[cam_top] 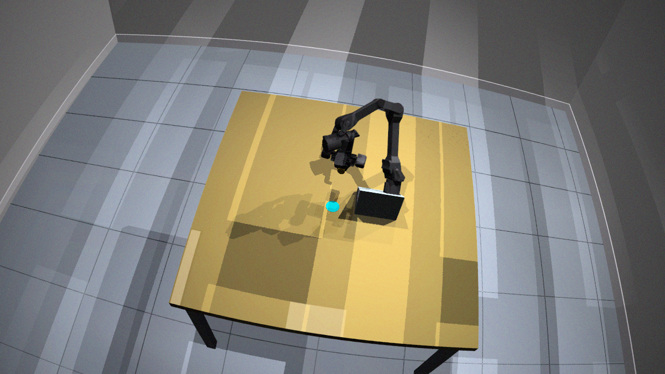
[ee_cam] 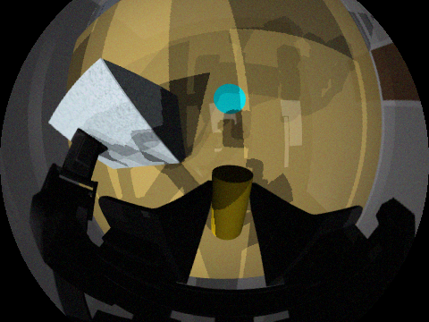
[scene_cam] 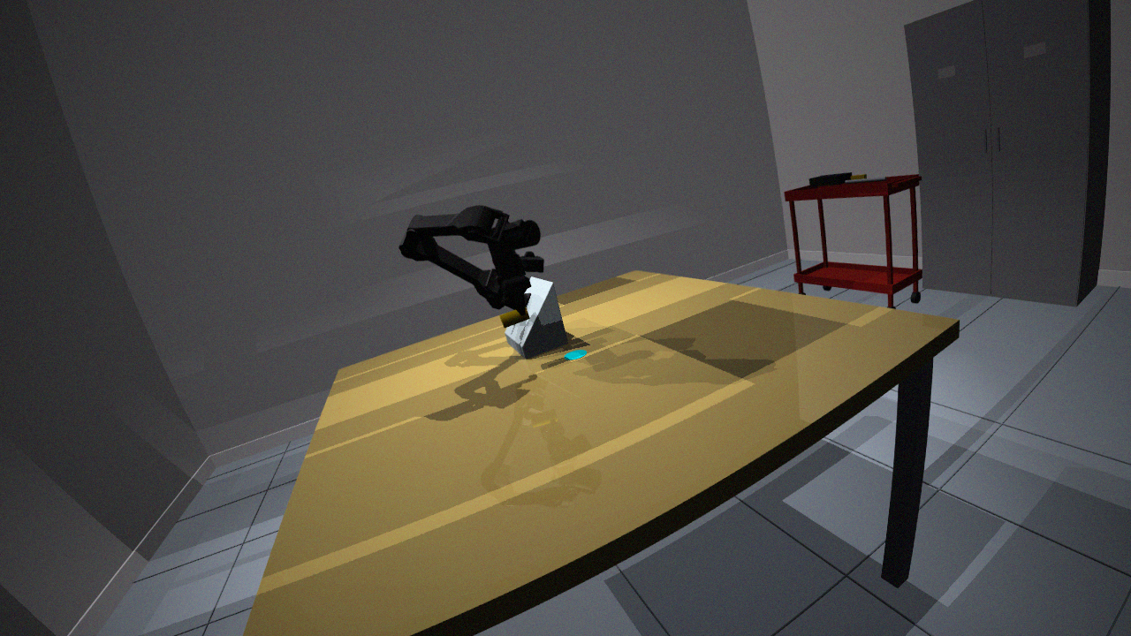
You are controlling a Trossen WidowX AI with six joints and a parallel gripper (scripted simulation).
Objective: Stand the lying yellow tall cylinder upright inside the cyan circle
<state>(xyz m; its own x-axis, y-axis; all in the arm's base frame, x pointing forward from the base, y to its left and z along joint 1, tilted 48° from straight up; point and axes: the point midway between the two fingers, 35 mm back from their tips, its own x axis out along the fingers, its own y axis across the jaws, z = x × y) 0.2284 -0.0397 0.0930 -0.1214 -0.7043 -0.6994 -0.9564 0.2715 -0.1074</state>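
Right now my gripper tip is 2 cm short of the cyan circle, 10 cm to the right of it and 14 cm above it. From my gripper tip the other things lie so: yellow cylinder: 1 cm behind, 2 cm to the right.
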